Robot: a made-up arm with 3 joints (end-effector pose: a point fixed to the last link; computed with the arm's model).
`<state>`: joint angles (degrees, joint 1 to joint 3).
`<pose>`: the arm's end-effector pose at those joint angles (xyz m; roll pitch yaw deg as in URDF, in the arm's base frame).
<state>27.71 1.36 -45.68</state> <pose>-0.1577 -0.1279 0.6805 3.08 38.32 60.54</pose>
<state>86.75 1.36 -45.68</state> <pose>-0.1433 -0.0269 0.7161 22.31 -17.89 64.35</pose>
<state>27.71 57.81 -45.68</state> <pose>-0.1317 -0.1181 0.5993 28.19 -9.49 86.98</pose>
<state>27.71 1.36 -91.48</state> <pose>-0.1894 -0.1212 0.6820 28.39 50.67 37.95</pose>
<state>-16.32 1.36 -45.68</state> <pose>-0.1674 -0.1967 0.7244 -54.19 72.49 10.24</pose>
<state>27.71 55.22 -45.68</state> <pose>-0.1324 -0.1203 0.6027 27.54 -7.12 86.25</pose>
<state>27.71 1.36 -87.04</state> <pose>-0.1867 -0.1228 0.6813 26.00 49.18 40.00</pose>
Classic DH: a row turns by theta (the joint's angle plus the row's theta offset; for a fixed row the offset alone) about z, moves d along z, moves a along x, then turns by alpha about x. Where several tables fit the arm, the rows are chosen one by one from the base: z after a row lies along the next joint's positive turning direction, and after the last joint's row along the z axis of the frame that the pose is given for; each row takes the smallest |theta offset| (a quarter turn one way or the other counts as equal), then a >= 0, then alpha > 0; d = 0 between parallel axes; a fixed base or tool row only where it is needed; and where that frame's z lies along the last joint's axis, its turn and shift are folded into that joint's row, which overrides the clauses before.
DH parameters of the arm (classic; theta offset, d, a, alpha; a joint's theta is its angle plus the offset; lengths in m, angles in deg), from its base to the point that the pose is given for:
base (fixed): 81.93 0.7882 -0.1292 90.08
joint 1: -72.75 -0.0394 0.1461 -27.05
joint 2: 74.51 -0.1328 -0.0134 -82.32
joint 3: -87.86 0.0879 0.0243 -65.22
tool (fixed): 79.62 -0.0373 0 0

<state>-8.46 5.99 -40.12</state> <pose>-0.1599 -0.1920 0.7086 -20.37 67.34 47.82</pose>
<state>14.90 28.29 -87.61</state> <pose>-0.1767 -0.1648 0.6558 46.76 44.55 62.39</pose>
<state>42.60 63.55 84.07</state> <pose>-0.1092 -0.0722 0.6721 -114.26 -10.35 136.63</pose>
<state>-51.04 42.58 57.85</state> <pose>-0.1277 -0.2238 0.7520 9.64 48.13 167.54</pose>
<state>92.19 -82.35 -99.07</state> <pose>-0.2174 0.0182 0.8287 10.23 49.34 -17.63</pose>
